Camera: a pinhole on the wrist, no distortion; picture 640 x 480 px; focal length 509.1 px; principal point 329.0 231.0 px. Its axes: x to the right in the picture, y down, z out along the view. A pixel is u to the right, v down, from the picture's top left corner.
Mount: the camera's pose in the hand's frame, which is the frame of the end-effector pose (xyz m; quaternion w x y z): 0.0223 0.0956 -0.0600 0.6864 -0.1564 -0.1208 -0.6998
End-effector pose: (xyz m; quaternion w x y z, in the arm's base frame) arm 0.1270 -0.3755 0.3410 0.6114 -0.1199 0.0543 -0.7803
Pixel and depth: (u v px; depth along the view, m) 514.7 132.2 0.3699
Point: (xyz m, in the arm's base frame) 0.3275 -0.3532 0.6352
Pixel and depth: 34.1 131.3 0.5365
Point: 0.7761 -0.4517 0.5067
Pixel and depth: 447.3 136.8 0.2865
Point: 0.3265 -0.3815 0.5295
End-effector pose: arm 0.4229 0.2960 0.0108 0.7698 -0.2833 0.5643 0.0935
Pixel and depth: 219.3 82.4 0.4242
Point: 0.4814 0.7577 0.0293
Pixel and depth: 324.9 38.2 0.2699
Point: 0.4628 0.5796 0.0427
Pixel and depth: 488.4 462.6 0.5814
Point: 0.9012 0.6475 -0.2193
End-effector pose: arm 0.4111 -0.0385 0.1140 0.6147 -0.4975 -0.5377 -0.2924
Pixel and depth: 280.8 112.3 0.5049
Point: 0.5501 0.4255 -0.0796
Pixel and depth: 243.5 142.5 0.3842
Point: 0.5768 0.3114 -0.0188
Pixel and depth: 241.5 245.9 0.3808
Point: 0.5965 0.3176 0.0565
